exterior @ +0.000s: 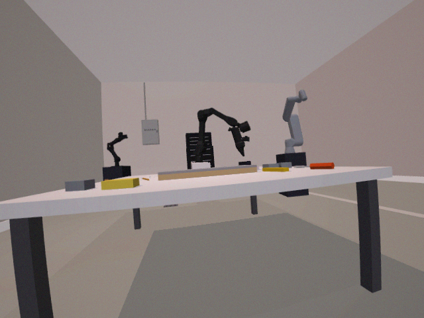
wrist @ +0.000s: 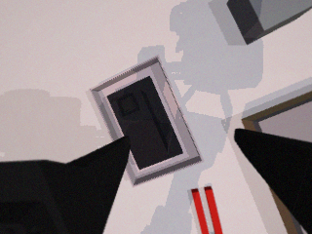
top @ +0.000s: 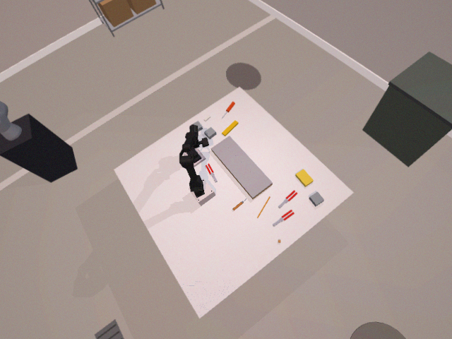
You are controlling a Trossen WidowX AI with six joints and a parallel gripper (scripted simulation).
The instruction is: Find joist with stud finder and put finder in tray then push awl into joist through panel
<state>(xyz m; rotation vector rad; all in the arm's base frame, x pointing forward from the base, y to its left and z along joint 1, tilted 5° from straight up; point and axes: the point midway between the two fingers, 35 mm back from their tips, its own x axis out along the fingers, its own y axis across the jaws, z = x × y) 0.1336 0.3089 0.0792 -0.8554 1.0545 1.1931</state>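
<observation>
Right now the awl is 90 mm ahead of my gripper tip, 520 mm to the right of it and 90 mm below it. The rest, counted from my gripper tip: pink tray: 40 mm behind, 10 mm to the left, 90 mm below; then stud finder: 50 mm behind, 30 mm to the left, 50 mm below; then square light: 50 mm behind, 40 mm to the left, 40 mm below.
</observation>
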